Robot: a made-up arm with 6 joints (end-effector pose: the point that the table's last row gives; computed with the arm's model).
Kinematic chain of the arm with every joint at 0, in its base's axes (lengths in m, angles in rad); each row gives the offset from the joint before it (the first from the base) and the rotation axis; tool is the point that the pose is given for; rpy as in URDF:
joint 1: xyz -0.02 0 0.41 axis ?
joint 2: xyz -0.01 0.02 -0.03 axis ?
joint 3: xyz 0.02 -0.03 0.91 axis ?
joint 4: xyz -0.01 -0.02 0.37 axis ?
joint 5: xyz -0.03 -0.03 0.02 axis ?
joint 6: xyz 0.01 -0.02 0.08 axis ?
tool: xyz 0 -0.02 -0.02 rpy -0.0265 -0.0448 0.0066
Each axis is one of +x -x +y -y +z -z.
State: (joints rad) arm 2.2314 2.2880 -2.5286 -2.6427 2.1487 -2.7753
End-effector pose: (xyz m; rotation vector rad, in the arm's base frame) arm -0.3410 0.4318 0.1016 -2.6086 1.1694 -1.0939
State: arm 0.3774 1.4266 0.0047 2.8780 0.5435 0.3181
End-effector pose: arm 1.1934 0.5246 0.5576 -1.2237 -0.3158 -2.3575
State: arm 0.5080 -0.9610 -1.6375 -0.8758 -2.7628 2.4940
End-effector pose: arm -0.7652 -0.4103 0.5817 -0.9817 -0.4821 -2.1458
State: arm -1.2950 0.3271 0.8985 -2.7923 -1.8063 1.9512
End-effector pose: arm 0.2124 -0.6650 1.3111 0.0068 2.7445 0.0448
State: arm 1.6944 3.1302 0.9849 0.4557 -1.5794 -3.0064
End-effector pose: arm 0.1135 -0.2898 -0.8175 -2.1521 -1.8053 -1.0199
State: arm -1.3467 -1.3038 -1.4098 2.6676 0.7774 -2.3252
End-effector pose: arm -0.2499 1.0371 0.2422 2.0863 1.6929 0.2100
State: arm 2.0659 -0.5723 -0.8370 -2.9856 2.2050 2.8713
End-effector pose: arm 0.3741 -0.7276 1.1872 -2.5245 0.9752 0.4570
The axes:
joint 1: +z
joint 2: +y
joint 3: +y
joint 4: +z
joint 5: +y
joint 6: +z

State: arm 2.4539 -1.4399 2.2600 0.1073 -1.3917 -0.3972
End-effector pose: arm 0.5713 -0.3466 0.8598 0.7282 -0.0386 2.0237
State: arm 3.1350 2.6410 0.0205 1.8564 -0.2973 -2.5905
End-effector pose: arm -0.6041 0.0706 -0.8408 -2.5986 -0.8962 0.4197
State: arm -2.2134 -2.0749 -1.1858 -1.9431 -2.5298 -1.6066
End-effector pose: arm 0.4566 0.5694 -0.3706 -0.6258 0.5162 -1.8049
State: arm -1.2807 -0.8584 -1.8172 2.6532 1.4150 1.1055
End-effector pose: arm -0.2246 0.8176 0.6524 -1.3104 2.1429 -1.2462
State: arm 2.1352 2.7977 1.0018 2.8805 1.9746 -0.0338
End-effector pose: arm -0.0935 0.0354 -0.7744 -0.8257 -1.6862 -0.4510
